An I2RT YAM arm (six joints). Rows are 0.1 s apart.
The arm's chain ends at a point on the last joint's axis. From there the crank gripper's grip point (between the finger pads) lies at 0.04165 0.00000 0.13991 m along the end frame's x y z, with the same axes.
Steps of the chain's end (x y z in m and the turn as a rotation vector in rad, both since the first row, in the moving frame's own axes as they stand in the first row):
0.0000 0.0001 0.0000 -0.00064 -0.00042 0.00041
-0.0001 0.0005 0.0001 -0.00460 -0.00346 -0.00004
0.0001 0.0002 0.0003 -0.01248 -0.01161 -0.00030
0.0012 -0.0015 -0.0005 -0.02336 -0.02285 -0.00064
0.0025 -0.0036 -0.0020 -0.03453 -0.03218 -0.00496
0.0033 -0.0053 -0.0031 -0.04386 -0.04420 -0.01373
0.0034 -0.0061 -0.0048 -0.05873 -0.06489 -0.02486
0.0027 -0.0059 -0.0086 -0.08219 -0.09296 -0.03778
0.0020 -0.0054 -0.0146 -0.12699 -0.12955 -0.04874
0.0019 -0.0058 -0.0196 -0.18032 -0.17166 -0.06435
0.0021 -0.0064 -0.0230 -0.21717 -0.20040 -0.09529
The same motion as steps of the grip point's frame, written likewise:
-0.0001 0.0002 0.0000 -0.00064 -0.00042 0.00041
-0.0006 0.0011 0.0002 -0.00460 -0.00346 -0.00004
-0.0015 0.0019 0.0008 -0.01248 -0.01161 -0.00030
-0.0020 0.0018 0.0004 -0.02336 -0.02285 -0.00064
-0.0020 0.0011 -0.0008 -0.03453 -0.03218 -0.00496
-0.0029 0.0003 -0.0015 -0.04386 -0.04420 -0.01373
-0.0057 0.0013 -0.0026 -0.05873 -0.06489 -0.02486
-0.0103 0.0044 -0.0058 -0.08219 -0.09296 -0.03778
-0.0160 0.0110 -0.0114 -0.12699 -0.12955 -0.04874
-0.0217 0.0179 -0.0166 -0.18032 -0.17166 -0.06435
-0.0251 0.0218 -0.0204 -0.21717 -0.20040 -0.09529

